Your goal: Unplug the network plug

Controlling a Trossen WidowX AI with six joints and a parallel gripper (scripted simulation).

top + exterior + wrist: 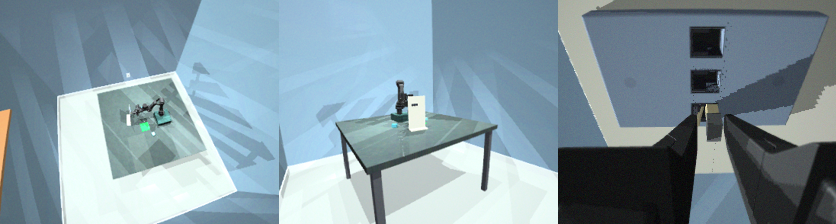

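Right now my gripper tip is 15 cm past the green marked square, 16 cm to the right of it and 23 cm above it. Also, from my gripper tip: upright panel 2 cm ahead, 2 cm to the right, 9 cm below; pale yellow network plug 1 cm ahead.
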